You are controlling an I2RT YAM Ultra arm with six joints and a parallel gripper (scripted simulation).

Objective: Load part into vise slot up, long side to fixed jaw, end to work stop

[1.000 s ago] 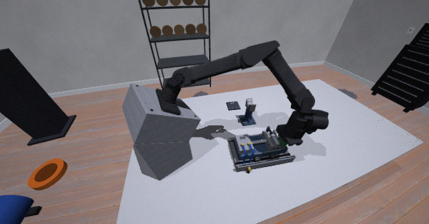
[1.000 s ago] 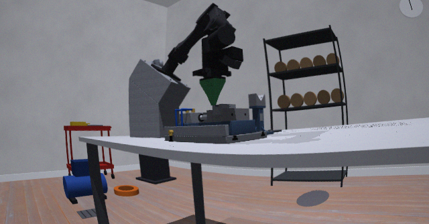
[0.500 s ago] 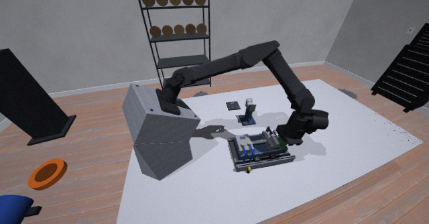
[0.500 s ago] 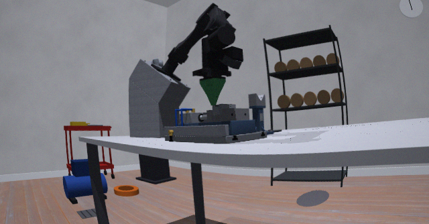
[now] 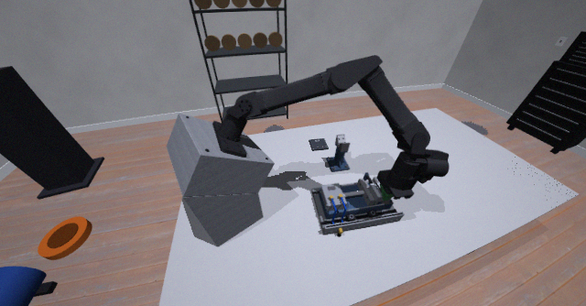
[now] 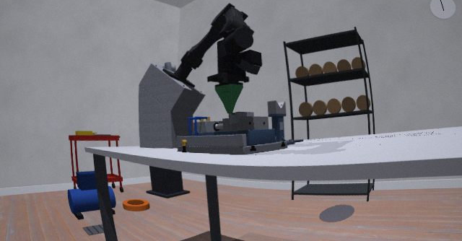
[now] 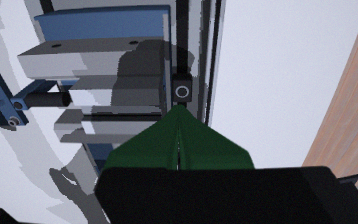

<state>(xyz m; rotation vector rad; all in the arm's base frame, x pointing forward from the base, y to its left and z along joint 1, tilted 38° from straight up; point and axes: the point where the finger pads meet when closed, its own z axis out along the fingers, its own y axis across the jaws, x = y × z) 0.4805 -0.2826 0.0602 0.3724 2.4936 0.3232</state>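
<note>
Right now the part is 4 cm to the left of my hand, 1 cm below it and 1 cm ahead of it. The rest, counted from my hand: work stop: 11 cm to the left, 3 cm below, 3 cm ahead; fixed jaw: 5 cm to the left, 4 cm below, 4 cm ahead; moving jaw: 7 cm to the left, 4 cm below, 2 cm behind.
</note>
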